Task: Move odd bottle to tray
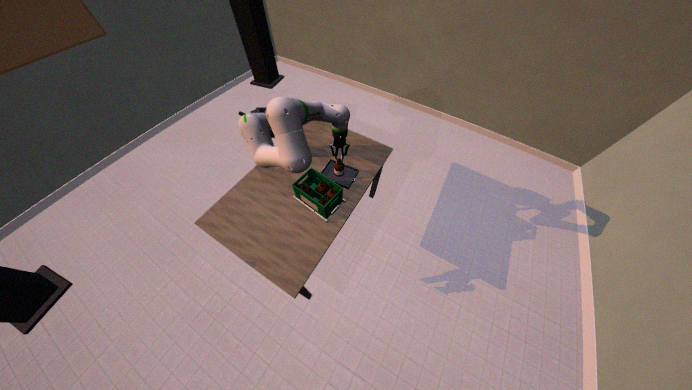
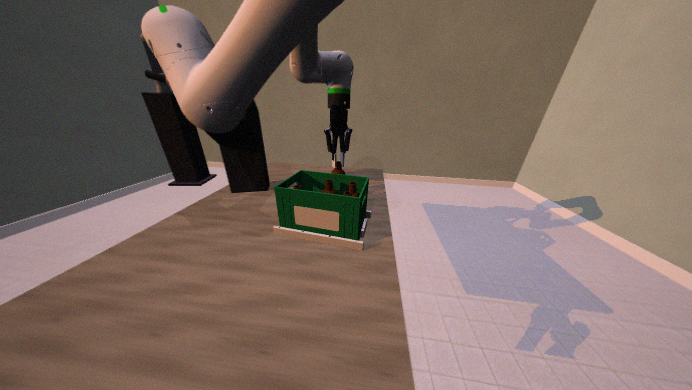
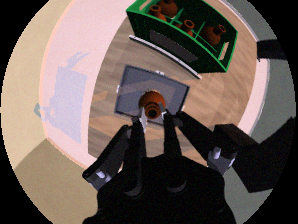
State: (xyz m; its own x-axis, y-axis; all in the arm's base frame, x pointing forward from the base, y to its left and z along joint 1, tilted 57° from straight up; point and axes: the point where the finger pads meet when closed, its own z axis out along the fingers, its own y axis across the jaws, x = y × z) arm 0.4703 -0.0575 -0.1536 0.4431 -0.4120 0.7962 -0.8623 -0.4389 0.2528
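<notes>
My gripper is now 9 cm above the brown bottle. From my hand the other things lie so: dark tray: 17 cm below; then green crate: 27 cm to the right, 10 cm below, 5 cm behind.
</notes>
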